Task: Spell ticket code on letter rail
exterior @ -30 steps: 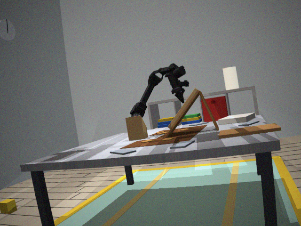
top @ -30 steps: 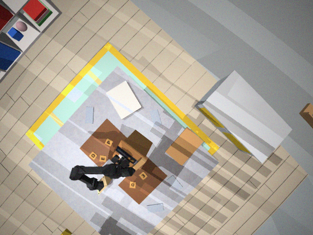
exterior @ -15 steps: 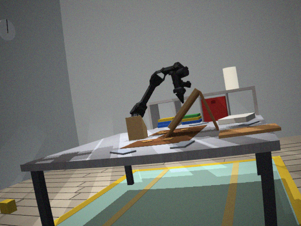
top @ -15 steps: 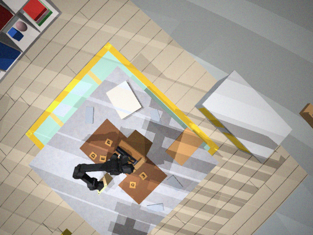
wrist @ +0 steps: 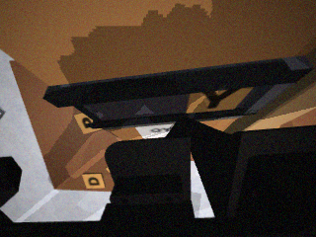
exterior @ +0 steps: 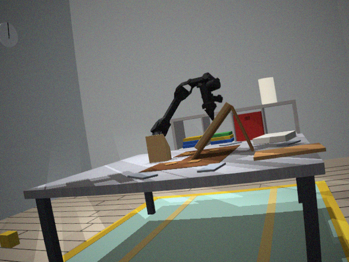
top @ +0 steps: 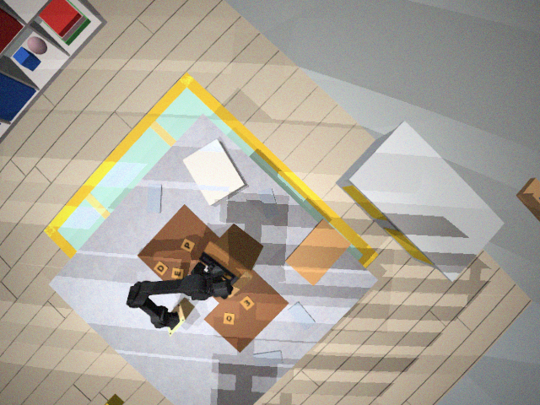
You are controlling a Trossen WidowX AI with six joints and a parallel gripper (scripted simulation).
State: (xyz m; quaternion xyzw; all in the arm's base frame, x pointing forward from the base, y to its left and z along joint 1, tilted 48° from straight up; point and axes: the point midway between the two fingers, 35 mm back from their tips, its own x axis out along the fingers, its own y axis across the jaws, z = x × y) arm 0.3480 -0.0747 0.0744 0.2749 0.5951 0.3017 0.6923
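Right now my gripper tip is 22 cm to the left of the letter tile, 21 cm past it and 18 cm above it. Also, from my gripper tip: white block: 36 cm to the left, 32 cm ahead, 17 cm below; white ticket: 9 cm below, 5 cm behind, 2 cm to the left; brown mat: 19 cm below, 15 cm behind, 1 cm to the right.
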